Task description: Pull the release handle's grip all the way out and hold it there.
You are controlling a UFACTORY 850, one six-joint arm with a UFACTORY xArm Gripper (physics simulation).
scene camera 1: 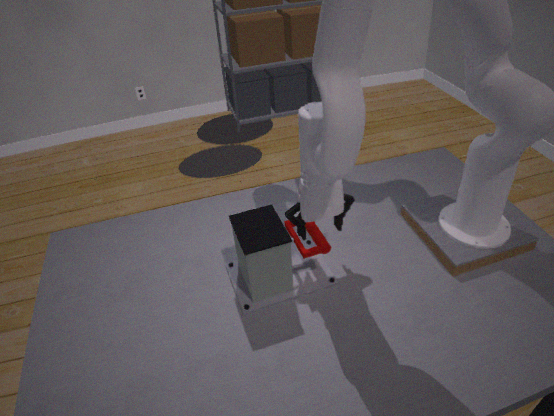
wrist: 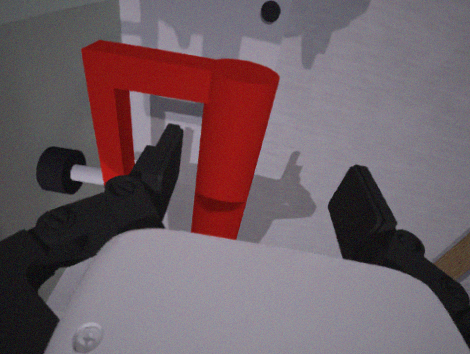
Labels:
gripper: scene camera 1; wrist
same spot on base plate: (wrist: 255, 38) = (scene camera 1: 309, 247)
same spot on gripper: (wrist: 64, 236) = (scene camera 1: 294, 216)

